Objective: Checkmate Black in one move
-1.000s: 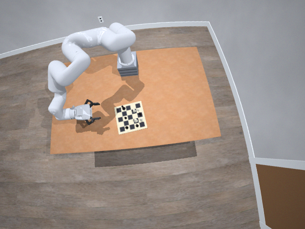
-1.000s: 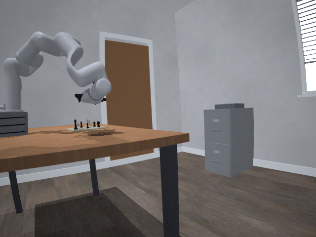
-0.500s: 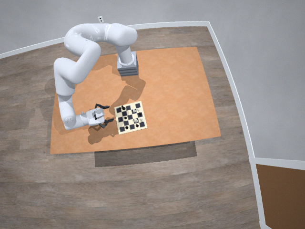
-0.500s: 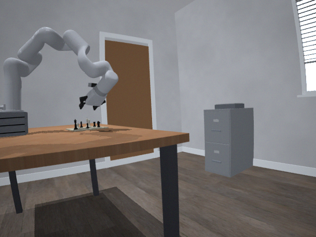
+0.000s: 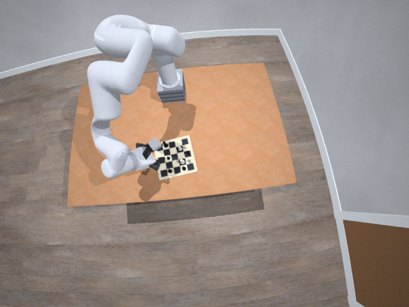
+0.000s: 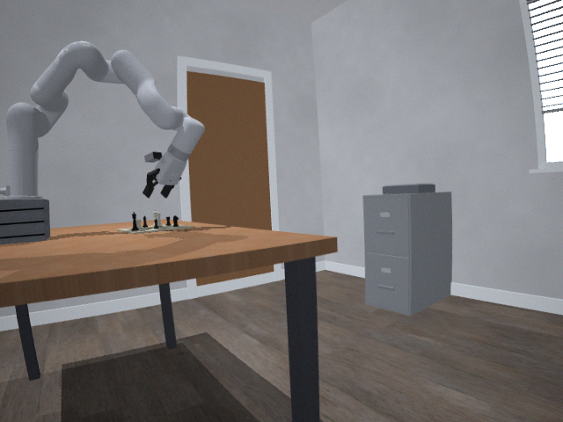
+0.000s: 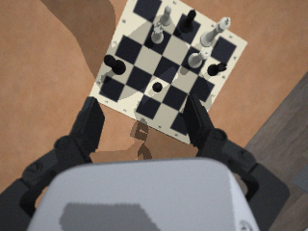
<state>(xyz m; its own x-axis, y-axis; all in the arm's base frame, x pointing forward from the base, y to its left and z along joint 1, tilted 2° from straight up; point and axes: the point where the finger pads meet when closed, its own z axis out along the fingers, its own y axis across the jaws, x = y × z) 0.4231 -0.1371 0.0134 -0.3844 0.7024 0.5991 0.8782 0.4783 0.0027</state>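
My gripper is now 15 cm to the right of the white piece, 9 cm above it and 5 cm short of it. The rest, counted from my hand: small chessboard: 12 cm below, 7 cm to the left, 1 cm ahead; then black piece: 9 cm below, 7 cm behind, 3 cm to the left.
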